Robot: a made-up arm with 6 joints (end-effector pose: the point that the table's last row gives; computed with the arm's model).
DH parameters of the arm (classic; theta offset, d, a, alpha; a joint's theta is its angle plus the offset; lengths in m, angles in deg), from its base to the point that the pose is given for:
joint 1: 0 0.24 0 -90
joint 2: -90 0 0.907 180
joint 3: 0 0 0 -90
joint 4: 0 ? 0 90
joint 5: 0 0.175 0 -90
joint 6: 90 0 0 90
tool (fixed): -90 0 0 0
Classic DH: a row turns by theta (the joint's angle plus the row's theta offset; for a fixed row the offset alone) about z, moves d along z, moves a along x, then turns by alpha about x.
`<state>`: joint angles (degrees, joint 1 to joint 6).
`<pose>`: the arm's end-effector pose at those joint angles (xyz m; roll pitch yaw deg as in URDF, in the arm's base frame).
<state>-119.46 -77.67 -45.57 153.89 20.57 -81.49</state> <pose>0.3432 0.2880 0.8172 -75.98 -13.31 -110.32</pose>
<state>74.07 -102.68 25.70 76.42 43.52 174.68</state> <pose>-0.3420 -1.3480 0.4049 -37.75 -27.91 -155.17</pose>
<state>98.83 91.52 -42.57 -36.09 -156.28 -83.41</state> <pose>0.0759 0.4326 -0.1426 22.27 -62.10 129.25</pose>
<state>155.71 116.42 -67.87 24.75 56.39 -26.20</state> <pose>-0.1255 0.2310 -0.1918 169.67 45.46 -54.10</pose>
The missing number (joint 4, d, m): -0.599
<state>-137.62 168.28 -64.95 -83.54 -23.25 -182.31</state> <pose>0.0126 0.0382 -0.0642 115.46 -49.69 5.05</pose>
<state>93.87 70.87 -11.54 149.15 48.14 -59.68</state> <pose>-0.2191 1.0125 -0.0447 53.84 48.24 -121.12</pose>
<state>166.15 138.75 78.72 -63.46 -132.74 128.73</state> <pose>-0.7208 0.2582 -1.0390 21.70 -25.09 -60.36</pose>
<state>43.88 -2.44 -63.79 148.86 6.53 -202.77</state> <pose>0.1326 0.3353 0.6639 61.61 66.71 52.44</pose>
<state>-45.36 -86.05 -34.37 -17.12 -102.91 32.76</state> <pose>-0.4654 0.2333 0.7405 -16.66 48.84 -19.51</pose>
